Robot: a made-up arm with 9 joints. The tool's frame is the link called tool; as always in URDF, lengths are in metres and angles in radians. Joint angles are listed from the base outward.
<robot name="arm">
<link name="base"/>
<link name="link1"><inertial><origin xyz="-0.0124 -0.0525 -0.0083"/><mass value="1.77"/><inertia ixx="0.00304" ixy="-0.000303" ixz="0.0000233" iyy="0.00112" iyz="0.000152" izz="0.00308"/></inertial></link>
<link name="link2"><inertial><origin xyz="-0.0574 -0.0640 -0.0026"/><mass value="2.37"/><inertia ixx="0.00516" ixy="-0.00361" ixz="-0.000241" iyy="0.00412" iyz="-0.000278" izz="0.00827"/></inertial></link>
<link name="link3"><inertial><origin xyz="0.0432 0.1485 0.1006"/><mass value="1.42"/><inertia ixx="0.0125" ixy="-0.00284" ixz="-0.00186" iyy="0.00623" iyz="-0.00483" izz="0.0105"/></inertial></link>
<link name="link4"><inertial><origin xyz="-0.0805 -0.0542 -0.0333"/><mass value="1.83"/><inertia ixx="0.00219" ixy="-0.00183" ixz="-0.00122" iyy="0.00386" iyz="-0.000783" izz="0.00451"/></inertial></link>
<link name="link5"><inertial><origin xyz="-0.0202 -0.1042 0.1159"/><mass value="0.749"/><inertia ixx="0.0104" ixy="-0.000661" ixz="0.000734" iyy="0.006" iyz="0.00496" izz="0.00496"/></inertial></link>
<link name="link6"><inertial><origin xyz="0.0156 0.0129 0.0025"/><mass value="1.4"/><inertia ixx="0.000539" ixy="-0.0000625" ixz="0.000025" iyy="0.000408" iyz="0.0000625" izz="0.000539"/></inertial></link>
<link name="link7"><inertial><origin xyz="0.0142 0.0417 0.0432"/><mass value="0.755"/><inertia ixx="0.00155" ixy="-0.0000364" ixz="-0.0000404" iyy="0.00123" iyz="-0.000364" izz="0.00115"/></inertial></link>
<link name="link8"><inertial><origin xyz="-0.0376 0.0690 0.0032"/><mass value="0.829"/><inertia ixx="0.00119" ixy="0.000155" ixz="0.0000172" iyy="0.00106" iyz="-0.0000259" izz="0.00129"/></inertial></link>
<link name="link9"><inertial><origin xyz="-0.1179 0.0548 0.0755"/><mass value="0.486"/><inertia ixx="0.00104" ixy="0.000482" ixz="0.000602" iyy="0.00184" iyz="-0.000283" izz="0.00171"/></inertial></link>
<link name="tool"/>
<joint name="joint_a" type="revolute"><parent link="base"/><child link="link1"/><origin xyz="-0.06 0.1 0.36"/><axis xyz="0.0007 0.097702 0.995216"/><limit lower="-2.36" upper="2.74"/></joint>
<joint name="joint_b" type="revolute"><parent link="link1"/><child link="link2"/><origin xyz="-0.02 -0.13 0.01"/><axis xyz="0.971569 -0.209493 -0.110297"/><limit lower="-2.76" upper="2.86"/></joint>
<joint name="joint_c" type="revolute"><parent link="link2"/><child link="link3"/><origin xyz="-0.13 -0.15 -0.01"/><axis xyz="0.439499 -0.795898 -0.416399"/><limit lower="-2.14" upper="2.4"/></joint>
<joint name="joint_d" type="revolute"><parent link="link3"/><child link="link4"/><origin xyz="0.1 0.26 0.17"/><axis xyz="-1 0 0"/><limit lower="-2.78" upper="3.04"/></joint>
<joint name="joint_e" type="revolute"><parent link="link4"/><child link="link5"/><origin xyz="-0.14 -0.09 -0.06"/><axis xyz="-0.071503 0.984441 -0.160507"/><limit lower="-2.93" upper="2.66"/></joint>
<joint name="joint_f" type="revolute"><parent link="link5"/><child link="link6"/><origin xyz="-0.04 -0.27 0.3"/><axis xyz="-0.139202 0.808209 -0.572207"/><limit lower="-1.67" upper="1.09"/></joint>
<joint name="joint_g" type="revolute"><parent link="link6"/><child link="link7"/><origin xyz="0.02 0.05 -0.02"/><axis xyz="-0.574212 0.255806 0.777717"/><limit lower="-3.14" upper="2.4"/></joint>
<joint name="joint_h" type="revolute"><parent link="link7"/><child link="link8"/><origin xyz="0.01 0.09 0.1"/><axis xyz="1 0 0"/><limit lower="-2.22" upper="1.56"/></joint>
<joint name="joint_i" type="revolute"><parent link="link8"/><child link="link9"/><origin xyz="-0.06 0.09 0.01"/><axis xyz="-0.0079 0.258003 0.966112"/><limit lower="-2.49" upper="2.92"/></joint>
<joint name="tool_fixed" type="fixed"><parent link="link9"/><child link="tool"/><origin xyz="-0.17 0.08 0.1" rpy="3.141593 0 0"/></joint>
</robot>
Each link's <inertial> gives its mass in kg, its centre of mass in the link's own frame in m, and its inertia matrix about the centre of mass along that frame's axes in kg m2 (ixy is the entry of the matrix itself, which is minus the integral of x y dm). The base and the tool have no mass. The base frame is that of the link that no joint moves.
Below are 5 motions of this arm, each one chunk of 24 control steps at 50 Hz.
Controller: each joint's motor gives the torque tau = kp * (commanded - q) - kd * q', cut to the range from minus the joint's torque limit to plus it. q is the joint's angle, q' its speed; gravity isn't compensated. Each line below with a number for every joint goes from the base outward.
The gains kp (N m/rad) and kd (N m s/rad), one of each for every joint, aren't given. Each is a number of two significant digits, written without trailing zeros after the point. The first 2 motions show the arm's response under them.
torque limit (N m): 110 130 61 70 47 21 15 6.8 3
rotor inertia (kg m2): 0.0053 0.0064 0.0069 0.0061 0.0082 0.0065 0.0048 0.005 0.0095
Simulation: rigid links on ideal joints. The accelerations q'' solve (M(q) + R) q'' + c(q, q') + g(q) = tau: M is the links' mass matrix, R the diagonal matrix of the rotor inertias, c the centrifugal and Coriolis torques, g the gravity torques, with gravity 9.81 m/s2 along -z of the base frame. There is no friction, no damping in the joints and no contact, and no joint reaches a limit. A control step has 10 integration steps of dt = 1/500 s. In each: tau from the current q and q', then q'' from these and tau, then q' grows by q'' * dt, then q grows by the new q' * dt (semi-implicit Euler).
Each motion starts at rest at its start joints. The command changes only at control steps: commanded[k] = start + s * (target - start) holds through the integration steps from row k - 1 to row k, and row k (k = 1, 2, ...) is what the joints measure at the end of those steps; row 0 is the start. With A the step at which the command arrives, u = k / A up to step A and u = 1 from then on. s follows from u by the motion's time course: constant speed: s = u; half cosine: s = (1 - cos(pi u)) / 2; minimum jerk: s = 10 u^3 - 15 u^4 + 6 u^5; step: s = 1 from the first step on.
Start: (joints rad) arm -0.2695 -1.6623 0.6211 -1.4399 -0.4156 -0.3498 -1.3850 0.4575 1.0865
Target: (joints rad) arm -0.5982 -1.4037 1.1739 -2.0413 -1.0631 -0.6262 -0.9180 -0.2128 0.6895
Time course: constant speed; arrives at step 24
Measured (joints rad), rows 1 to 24:
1: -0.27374 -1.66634 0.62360 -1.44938 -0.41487 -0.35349 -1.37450 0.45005 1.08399
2: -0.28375 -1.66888 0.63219 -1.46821 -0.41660 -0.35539 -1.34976 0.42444 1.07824
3: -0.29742 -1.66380 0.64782 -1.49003 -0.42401 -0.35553 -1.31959 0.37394 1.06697
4: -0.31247 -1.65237 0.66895 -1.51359 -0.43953 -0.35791 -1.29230 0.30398 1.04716
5: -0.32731 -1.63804 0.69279 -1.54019 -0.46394 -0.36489 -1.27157 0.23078 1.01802
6: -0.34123 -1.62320 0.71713 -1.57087 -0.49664 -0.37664 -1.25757 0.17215 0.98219
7: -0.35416 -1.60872 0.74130 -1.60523 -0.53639 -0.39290 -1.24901 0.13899 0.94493
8: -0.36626 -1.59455 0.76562 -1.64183 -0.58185 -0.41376 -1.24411 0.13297 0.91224
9: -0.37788 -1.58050 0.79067 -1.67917 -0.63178 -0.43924 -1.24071 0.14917 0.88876
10: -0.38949 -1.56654 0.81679 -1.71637 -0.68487 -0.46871 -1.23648 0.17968 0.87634
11: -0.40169 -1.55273 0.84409 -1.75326 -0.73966 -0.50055 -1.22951 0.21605 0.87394
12: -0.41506 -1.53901 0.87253 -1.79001 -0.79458 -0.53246 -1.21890 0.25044 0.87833
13: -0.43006 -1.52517 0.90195 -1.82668 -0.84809 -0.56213 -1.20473 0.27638 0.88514
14: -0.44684 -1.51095 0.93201 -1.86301 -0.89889 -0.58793 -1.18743 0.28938 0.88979
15: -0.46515 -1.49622 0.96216 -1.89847 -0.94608 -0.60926 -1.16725 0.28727 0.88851
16: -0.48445 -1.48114 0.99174 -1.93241 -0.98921 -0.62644 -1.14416 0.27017 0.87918
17: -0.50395 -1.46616 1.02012 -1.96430 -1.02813 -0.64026 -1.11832 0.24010 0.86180
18: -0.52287 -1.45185 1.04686 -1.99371 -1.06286 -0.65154 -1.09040 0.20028 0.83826
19: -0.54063 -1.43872 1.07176 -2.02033 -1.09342 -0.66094 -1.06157 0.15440 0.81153
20: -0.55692 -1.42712 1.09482 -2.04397 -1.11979 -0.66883 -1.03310 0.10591 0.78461
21: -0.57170 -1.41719 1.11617 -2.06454 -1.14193 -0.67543 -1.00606 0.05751 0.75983
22: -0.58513 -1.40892 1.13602 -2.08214 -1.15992 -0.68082 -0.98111 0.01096 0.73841
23: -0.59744 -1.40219 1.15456 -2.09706 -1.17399 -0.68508 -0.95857 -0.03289 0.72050
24: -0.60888 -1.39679 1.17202 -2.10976 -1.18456 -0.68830 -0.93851 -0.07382 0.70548
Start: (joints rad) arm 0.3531 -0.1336 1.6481 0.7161 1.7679 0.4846 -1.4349 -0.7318 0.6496
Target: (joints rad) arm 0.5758 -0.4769 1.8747 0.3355 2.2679 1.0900 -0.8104 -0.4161 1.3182
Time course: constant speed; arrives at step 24
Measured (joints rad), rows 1 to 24:
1: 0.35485 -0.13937 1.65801 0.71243 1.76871 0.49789 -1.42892 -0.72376 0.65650
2: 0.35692 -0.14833 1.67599 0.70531 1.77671 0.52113 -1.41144 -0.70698 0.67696
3: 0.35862 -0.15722 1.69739 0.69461 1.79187 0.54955 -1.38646 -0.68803 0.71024
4: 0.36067 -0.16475 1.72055 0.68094 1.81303 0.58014 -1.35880 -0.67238 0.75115
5: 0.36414 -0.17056 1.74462 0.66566 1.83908 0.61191 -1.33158 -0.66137 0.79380
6: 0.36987 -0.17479 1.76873 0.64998 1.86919 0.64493 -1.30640 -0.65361 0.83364
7: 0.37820 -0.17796 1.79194 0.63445 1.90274 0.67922 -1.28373 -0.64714 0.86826
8: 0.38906 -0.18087 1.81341 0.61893 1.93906 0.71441 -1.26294 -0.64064 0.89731
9: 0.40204 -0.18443 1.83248 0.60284 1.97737 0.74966 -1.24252 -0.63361 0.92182
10: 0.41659 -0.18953 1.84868 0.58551 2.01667 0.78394 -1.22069 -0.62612 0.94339
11: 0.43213 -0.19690 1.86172 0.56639 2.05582 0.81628 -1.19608 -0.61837 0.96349
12: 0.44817 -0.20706 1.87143 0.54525 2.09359 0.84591 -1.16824 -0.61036 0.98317
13: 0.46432 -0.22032 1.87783 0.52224 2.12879 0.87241 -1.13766 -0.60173 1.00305
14: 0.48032 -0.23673 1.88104 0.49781 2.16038 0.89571 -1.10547 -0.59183 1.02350
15: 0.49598 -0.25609 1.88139 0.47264 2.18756 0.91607 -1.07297 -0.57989 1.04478
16: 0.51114 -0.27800 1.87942 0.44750 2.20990 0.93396 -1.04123 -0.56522 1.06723
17: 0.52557 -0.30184 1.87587 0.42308 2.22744 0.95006 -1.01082 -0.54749 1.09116
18: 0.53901 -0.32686 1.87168 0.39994 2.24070 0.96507 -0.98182 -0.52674 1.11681
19: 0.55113 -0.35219 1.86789 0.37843 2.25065 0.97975 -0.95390 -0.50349 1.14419
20: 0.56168 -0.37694 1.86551 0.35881 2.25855 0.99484 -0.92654 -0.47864 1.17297
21: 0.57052 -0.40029 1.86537 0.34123 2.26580 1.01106 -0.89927 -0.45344 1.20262
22: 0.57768 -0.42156 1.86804 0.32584 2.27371 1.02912 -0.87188 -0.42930 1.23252
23: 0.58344 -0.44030 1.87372 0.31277 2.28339 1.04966 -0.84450 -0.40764 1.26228
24: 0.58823 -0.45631 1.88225 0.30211 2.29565 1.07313 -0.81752 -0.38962 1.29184
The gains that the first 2 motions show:
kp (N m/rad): 600 430 220 200 120 82 38 11 13
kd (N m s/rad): 11 6.2 5.2 3.2 3.7 1.5 0.61 0.22 0.27
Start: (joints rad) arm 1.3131 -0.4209 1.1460 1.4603 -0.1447 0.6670 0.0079 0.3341 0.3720
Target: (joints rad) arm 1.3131 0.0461 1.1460 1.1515 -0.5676 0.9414 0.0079 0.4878 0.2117
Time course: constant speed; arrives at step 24
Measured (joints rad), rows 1 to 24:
1: 1.30992 -0.41261 1.14078 1.46245 -0.15887 0.67316 0.01515 0.33211 0.36766
2: 1.30512 -0.40041 1.13592 1.46431 -0.17904 0.67582 0.03032 0.32014 0.35568
3: 1.30021 -0.38738 1.13210 1.46368 -0.20220 0.67637 0.04553 0.30035 0.33775
4: 1.29600 -0.37424 1.12952 1.46006 -0.22745 0.67742 0.05719 0.27809 0.31652
5: 1.29263 -0.36033 1.12855 1.45342 -0.25382 0.67986 0.06542 0.25846 0.29490
6: 1.29005 -0.34469 1.12945 1.44378 -0.28016 0.68386 0.07144 0.24506 0.27581
7: 1.28830 -0.32670 1.13220 1.43104 -0.30546 0.68972 0.07581 0.23969 0.26163
8: 1.28753 -0.30622 1.13652 1.41514 -0.32904 0.69786 0.07816 0.24281 0.25353
9: 1.28793 -0.28341 1.14201 1.39616 -0.35056 0.70867 0.07779 0.25401 0.25128
10: 1.28960 -0.25858 1.14824 1.37439 -0.36993 0.72228 0.07433 0.27233 0.25351
11: 1.29256 -0.23216 1.15483 1.35032 -0.38732 0.73856 0.06799 0.29622 0.25835
12: 1.29673 -0.20463 1.16142 1.32456 -0.40308 0.75708 0.05948 0.32359 0.26408
13: 1.30195 -0.17651 1.16772 1.29772 -0.41770 0.77722 0.04984 0.35196 0.26941
14: 1.30799 -0.14834 1.17347 1.27044 -0.43179 0.79823 0.04021 0.37876 0.27362
15: 1.31455 -0.12057 1.17851 1.24328 -0.44600 0.81933 0.03162 0.40176 0.27639
16: 1.32127 -0.09361 1.18274 1.21678 -0.46089 0.83979 0.02489 0.41944 0.27765
17: 1.32775 -0.06774 1.18615 1.19143 -0.47688 0.85903 0.02043 0.43114 0.27742
18: 1.33360 -0.04316 1.18878 1.16766 -0.49419 0.87665 0.01828 0.43718 0.27574
19: 1.33843 -0.01996 1.19072 1.14587 -0.51283 0.89244 0.01813 0.43860 0.27262
20: 1.34190 0.00186 1.19209 1.12636 -0.53262 0.90633 0.01949 0.43693 0.26811
21: 1.34379 0.02234 1.19302 1.10933 -0.55327 0.91839 0.02183 0.43388 0.26228
22: 1.34397 0.04163 1.19366 1.09484 -0.57441 0.92876 0.02472 0.43097 0.25532
23: 1.34245 0.05990 1.19413 1.08281 -0.59567 0.93765 0.02781 0.42939 0.24748
24: 1.33938 0.07735 1.19453 1.07300 -0.61675 0.94533 0.03090 0.42980 0.23906

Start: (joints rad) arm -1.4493 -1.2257 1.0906 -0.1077 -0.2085 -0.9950 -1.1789 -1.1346 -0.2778
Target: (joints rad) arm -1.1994 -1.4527 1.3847 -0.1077 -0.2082 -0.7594 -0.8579 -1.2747 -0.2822
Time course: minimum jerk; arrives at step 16
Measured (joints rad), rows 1 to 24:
1: -1.45101 -1.22758 1.09003 -0.11034 -0.21524 -0.99265 -1.17633 -1.13333 -0.27951
2: -1.45320 -1.23306 1.09383 -0.11426 -0.22529 -0.99082 -1.16670 -1.13151 -0.28387
3: -1.45169 -1.24178 1.10332 -0.11442 -0.23586 -0.98715 -1.14926 -1.13096 -0.28826
4: -1.44438 -1.25386 1.11918 -0.10907 -0.24522 -0.97902 -1.12411 -1.13198 -0.29031
5: -1.43102 -1.26982 1.14132 -0.09929 -0.25238 -0.96533 -1.09239 -1.13422 -0.28918
6: -1.41236 -1.28999 1.16874 -0.08754 -0.25717 -0.94639 -1.05592 -1.13730 -0.28558
7: -1.38946 -1.31394 1.19984 -0.07636 -0.25996 -0.92345 -1.01673 -1.14117 -0.28083
8: -1.36341 -1.34038 1.23286 -0.06777 -0.26126 -0.89826 -0.97683 -1.14618 -0.27604
9: -1.33531 -1.36733 1.26619 -0.06313 -0.26167 -0.87273 -0.93826 -1.15300 -0.27162
10: -1.30634 -1.39260 1.29854 -0.06320 -0.26188 -0.84869 -0.90308 -1.16239 -0.26733
11: -1.27779 -1.41413 1.32897 -0.06834 -0.26269 -0.82779 -0.87319 -1.17482 -0.26273
12: -1.25100 -1.43039 1.35672 -0.07849 -0.26495 -0.81136 -0.85005 -1.19021 -0.25755
13: -1.22719 -1.44055 1.38124 -0.09318 -0.26943 -0.80028 -0.83446 -1.20785 -0.25193
14: -1.20727 -1.44463 1.40217 -0.11145 -0.27665 -0.79480 -0.82634 -1.22643 -0.24638
15: -1.19174 -1.44359 1.41948 -0.13177 -0.28675 -0.79435 -0.82459 -1.24421 -0.24166
16: -1.18049 -1.43939 1.43382 -0.15200 -0.29943 -0.79730 -0.82694 -1.25915 -0.23852
17: -1.17284 -1.43461 1.44638 -0.16956 -0.31396 -0.80139 -0.83004 -1.26910 -0.23753
18: -1.16815 -1.43067 1.45754 -0.18252 -0.32921 -0.80582 -0.83087 -1.27276 -0.23825
19: -1.16607 -1.42782 1.46692 -0.19002 -0.34388 -0.81052 -0.82794 -1.27025 -0.23916
20: -1.16630 -1.42589 1.47410 -0.19199 -0.35670 -0.81507 -0.82150 -1.26292 -0.23856
21: -1.16851 -1.42477 1.47880 -0.18893 -0.36656 -0.81880 -0.81308 -1.25271 -0.23572
22: -1.17225 -1.42443 1.48092 -0.18173 -0.37262 -0.82110 -0.80469 -1.24149 -0.23121
23: -1.17699 -1.42489 1.48040 -0.17149 -0.37435 -0.82159 -0.79818 -1.23064 -0.22654
24: -1.18223 -1.42625 1.47729 -0.15940 -0.37157 -0.82009 -0.79486 -1.22095 -0.22337

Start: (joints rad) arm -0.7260 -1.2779 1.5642 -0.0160 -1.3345 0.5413 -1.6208 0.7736 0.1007
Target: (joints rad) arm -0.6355 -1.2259 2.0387 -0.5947 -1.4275 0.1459 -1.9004 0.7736 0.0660
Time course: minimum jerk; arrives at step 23
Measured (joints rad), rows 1 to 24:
1: -0.72764 -1.27652 1.56597 -0.01794 -1.33445 0.53836 -1.62160 0.77036 0.09757
2: -0.73126 -1.27306 1.57127 -0.02160 -1.33534 0.53414 -1.62245 0.76586 0.09012
3: -0.73532 -1.26806 1.57990 -0.02671 -1.33548 0.52861 -1.62271 0.76296 0.08181
4: -0.73876 -1.26232 1.59133 -0.03359 -1.33391 0.52066 -1.62346 0.76115 0.07569
5: -0.74103 -1.25670 1.60512 -0.04310 -1.33036 0.50958 -1.62617 0.75893 0.07306
6: -0.74190 -1.25192 1.62093 -0.05646 -1.32506 0.49535 -1.63174 0.75492 0.07330
7: -0.74123 -1.24836 1.63862 -0.07485 -1.31856 0.47833 -1.64044 0.74790 0.07462
8: -0.73884 -1.24602 1.65825 -0.09902 -1.31161 0.45896 -1.65222 0.73673 0.07488
9: -0.73449 -1.24466 1.68009 -0.12921 -1.30504 0.43764 -1.66703 0.72067 0.07220
10: -0.72791 -1.24386 1.70448 -0.16505 -1.29977 0.41455 -1.68492 0.69970 0.06533
11: -0.71886 -1.24318 1.73172 -0.20581 -1.29670 0.38980 -1.70593 0.67485 0.05367
12: -0.70734 -1.24232 1.76193 -0.25050 -1.29680 0.36338 -1.73008 0.64829 0.03722
13: -0.69359 -1.24113 1.79494 -0.29805 -1.30097 0.33526 -1.75720 0.62302 0.01656
14: -0.67818 -1.23967 1.83029 -0.34740 -1.31009 0.30547 -1.78694 0.60254 -0.00732
15: -0.66204 -1.23806 1.86727 -0.39749 -1.32482 0.27411 -1.81861 0.59020 -0.03304
16: -0.64641 -1.23634 1.90506 -0.44727 -1.34556 0.24147 -1.85108 0.58868 -0.05893
17: -0.63279 -1.23415 1.94283 -0.49566 -1.37224 0.20806 -1.88266 0.59977 -0.08301
18: -0.62266 -1.23067 1.97970 -0.54170 -1.40412 0.17474 -1.91088 0.62454 -0.10291
19: -0.61705 -1.22491 2.01467 -0.58485 -1.43957 0.14283 -1.93273 0.66385 -0.11555
20: -0.61584 -1.21672 2.04659 -0.62504 -1.47629 0.11407 -1.94565 0.71849 -0.11707
21: -0.61749 -1.20769 2.07453 -0.66209 -1.51206 0.09033 -1.94961 0.78757 -0.10383
22: -0.61982 -1.20047 2.09822 -0.69488 -1.54554 0.07276 -1.94854 0.86591 -0.07455
23: -0.62138 -1.19650 2.11801 -0.72157 -1.57567 0.06121 -1.94825 0.94402 -0.03224
24: -0.62197 -1.19499 2.13425 -0.74092 -1.60066 0.05473 -1.95189 1.01184 0.01623

